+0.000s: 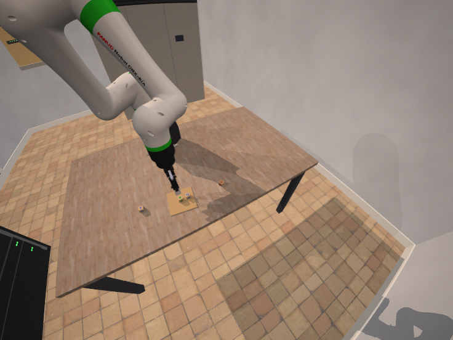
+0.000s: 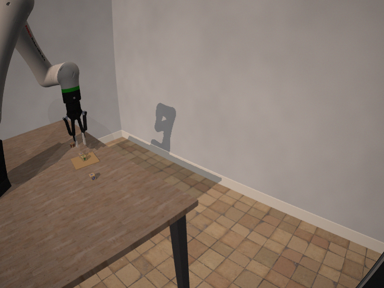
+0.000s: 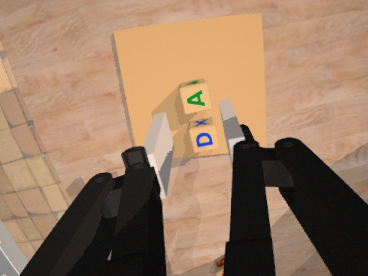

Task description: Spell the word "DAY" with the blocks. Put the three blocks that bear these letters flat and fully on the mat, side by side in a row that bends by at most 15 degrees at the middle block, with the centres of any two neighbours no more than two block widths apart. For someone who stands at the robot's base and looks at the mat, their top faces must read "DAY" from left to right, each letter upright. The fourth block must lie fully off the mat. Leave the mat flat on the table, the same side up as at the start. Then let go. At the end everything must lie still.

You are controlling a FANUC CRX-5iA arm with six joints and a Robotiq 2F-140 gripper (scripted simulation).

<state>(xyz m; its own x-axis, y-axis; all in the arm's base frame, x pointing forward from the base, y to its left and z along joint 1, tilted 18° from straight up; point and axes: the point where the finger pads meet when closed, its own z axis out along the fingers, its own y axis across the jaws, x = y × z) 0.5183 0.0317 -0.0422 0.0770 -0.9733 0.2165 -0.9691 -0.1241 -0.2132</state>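
Now: the Y block 2 cm behind my hand, 21 cm to the right of it and 11 cm below it. From my hand the other things lie so: tan mat: 12 cm below; then O block: 1 cm behind, 24 cm to the left, 11 cm below.
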